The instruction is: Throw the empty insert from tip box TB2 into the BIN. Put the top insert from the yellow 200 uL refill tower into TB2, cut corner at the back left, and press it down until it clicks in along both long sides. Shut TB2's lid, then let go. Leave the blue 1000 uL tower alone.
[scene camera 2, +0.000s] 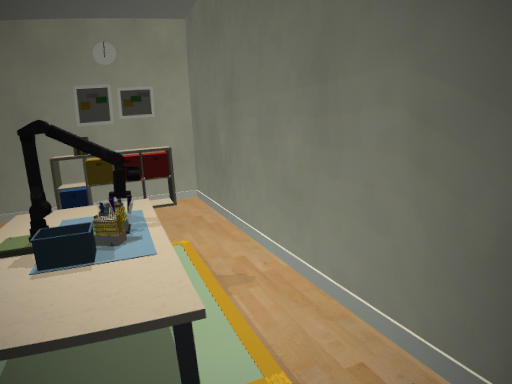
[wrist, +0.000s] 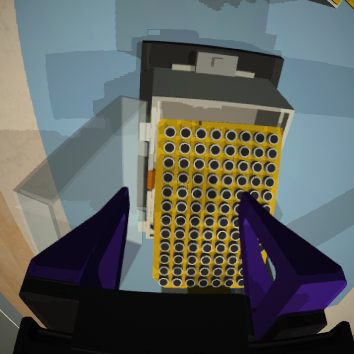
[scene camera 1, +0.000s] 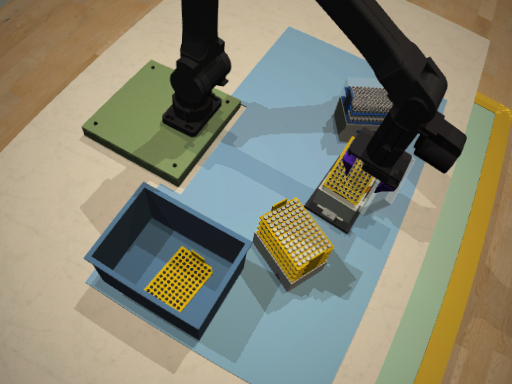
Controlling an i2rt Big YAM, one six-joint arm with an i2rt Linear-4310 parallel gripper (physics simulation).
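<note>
TB2 (scene camera 1: 331,212) (wrist: 216,84) stands open, its clear lid (wrist: 82,142) folded out at the left in the wrist view. A yellow insert (scene camera 1: 346,185) (wrist: 192,192) lies over the box. It leaves a gap at the latch end and reaches past the side wall's visible part at the other end. Its seating and cut corner cannot be told. My gripper (scene camera 1: 366,181) (scene camera 2: 121,205) (wrist: 184,197) is open and empty, one finger over the insert, one beyond its lid side. Another yellow insert (scene camera 1: 180,280) lies in the BIN (scene camera 1: 145,298) (scene camera 2: 65,250). The yellow tower (scene camera 1: 297,233) (scene camera 2: 107,227) stands between BIN and TB2.
The blue 1000 uL tower (scene camera 1: 368,102) stands just behind TB2, partly hidden by the arm. The arm's base is on a green plate (scene camera 1: 125,120) at the left. An orange piece (wrist: 151,180) shows on TB2's lid side. The table's edge lies beyond the lid side.
</note>
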